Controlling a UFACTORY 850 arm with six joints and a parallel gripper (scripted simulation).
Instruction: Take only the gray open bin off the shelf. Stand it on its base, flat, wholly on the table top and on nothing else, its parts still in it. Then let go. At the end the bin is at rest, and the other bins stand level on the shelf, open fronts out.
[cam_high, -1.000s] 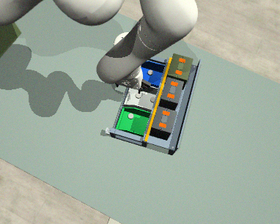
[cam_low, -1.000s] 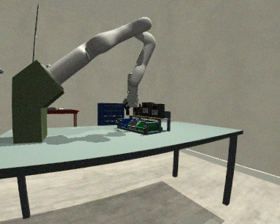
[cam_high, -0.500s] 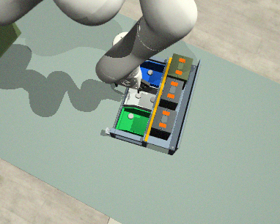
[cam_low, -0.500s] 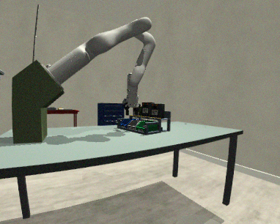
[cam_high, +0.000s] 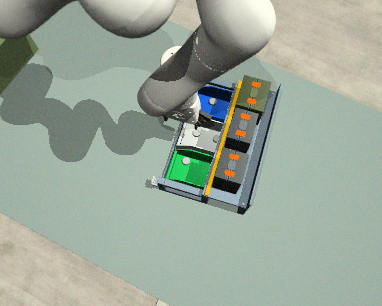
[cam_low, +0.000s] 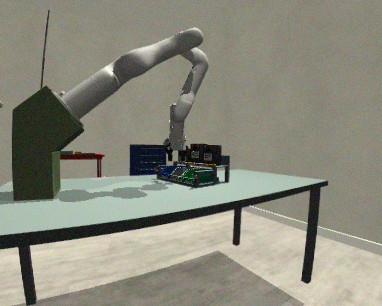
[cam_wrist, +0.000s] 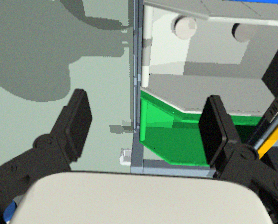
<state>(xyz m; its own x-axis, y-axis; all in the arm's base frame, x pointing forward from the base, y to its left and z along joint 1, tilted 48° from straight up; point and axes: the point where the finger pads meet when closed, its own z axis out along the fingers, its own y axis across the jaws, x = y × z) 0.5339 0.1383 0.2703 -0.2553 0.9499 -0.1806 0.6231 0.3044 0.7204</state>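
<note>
Right now my hand is 90 mm above the gray open bin, 70 mm short of it and 30 mm to the right of it. Also, from my hand: yellow rail (120 mm ahead, 50 mm to the left, 30 mm below); blue bin (130 mm to the left, 90 mm below, 30 mm ahead); green bin (120 mm ahead, 90 mm below, 70 mm to the right).
</note>
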